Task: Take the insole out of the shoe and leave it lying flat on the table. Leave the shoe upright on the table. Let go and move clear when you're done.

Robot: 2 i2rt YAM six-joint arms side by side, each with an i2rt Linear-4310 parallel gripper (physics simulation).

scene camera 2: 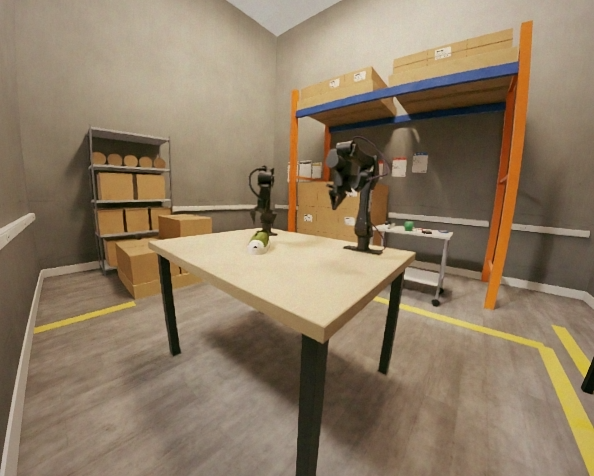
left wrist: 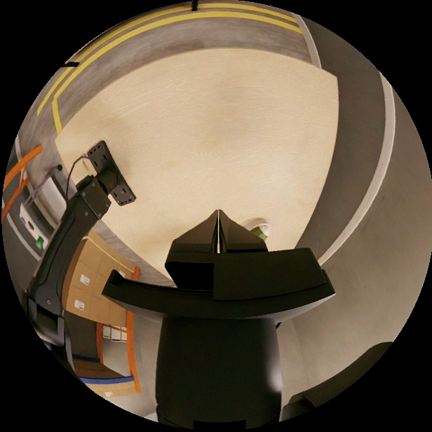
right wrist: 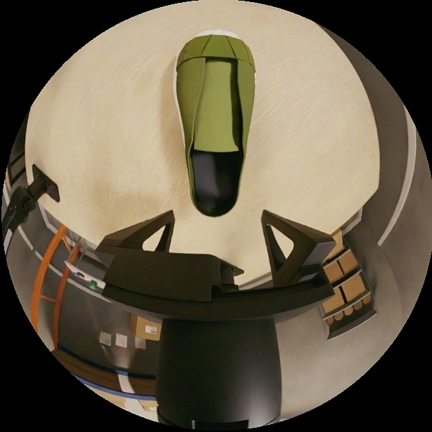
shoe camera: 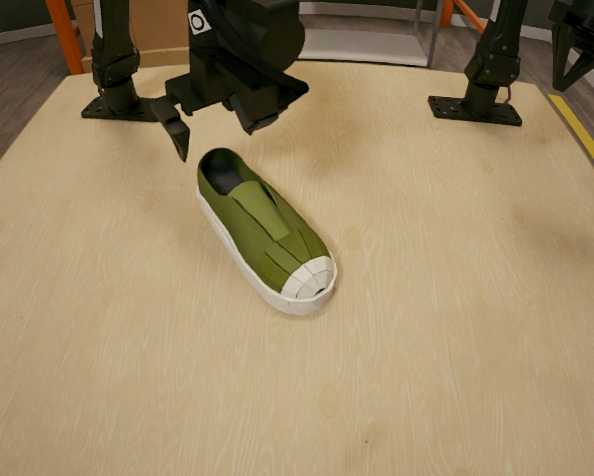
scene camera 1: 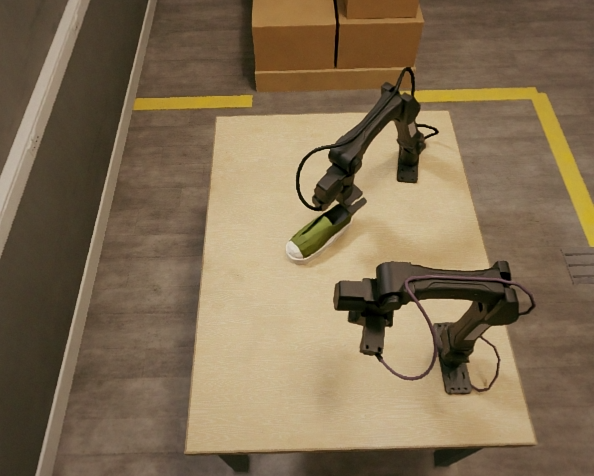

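The green shoe [scene camera 1: 311,239] [scene camera 2: 259,238] [shoe camera: 260,215] [left wrist: 260,232] [right wrist: 216,105] with white toe and sole stands upright on the table [scene camera 1: 260,375] [scene camera 2: 300,290] [shoe camera: 425,360]. A dark insole surface [shoe camera: 225,177] [right wrist: 217,175] shows inside its heel opening; its front part is hidden under the upper. My right gripper [shoe camera: 218,146] [right wrist: 217,214] is wide open and empty, above and just behind the heel, apart from the shoe. My left gripper [shoe camera: 560,89] [left wrist: 218,214] is shut with nothing between its fingers, raised well to one side of the shoe; its fingertips are hidden in scene camera 1.
Cardboard boxes [scene camera 1: 295,45] [scene camera 2: 137,260] stand on the floor beyond the table. A grey shelf unit [scene camera 2: 130,134], a tall orange-posted rack [scene camera 2: 520,125] and a small white trolley [scene camera 2: 420,232] stand around the room. Both arm bases are bolted along one table edge.
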